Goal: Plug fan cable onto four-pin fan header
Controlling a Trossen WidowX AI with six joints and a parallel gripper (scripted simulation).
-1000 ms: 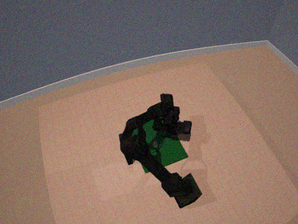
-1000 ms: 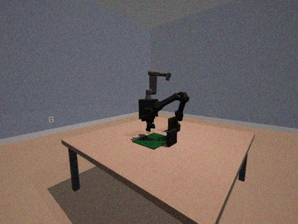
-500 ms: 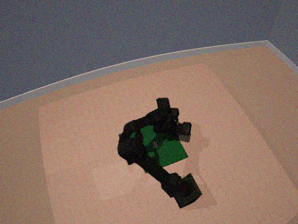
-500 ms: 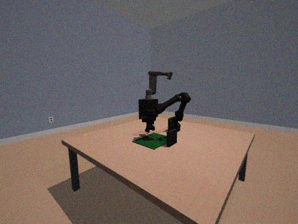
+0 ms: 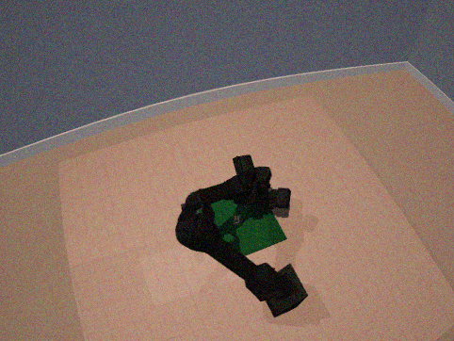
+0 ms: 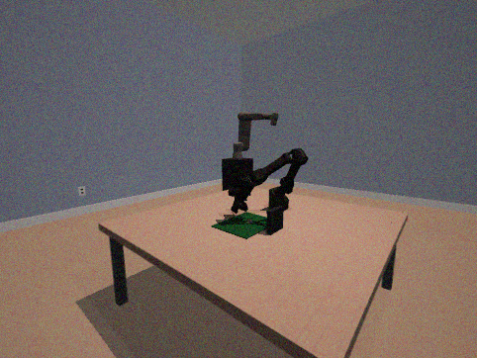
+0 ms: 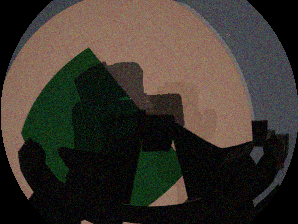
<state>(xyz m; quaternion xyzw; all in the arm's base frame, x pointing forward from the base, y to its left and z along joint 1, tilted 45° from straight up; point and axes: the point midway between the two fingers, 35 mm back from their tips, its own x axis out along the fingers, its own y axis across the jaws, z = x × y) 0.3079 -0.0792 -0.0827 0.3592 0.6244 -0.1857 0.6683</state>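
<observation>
My gripper tip is 120 mm to the right of the pale fan header, 60 mm above it and 10 mm short of it. The rest, counted from my gripper tip: black plug: 10 mm to the left, 10 mm behind; dark fan: 280 mm to the left, 20 mm ahead; green circuit board: 110 mm to the left, 70 mm below, 20 mm ahead.
</observation>
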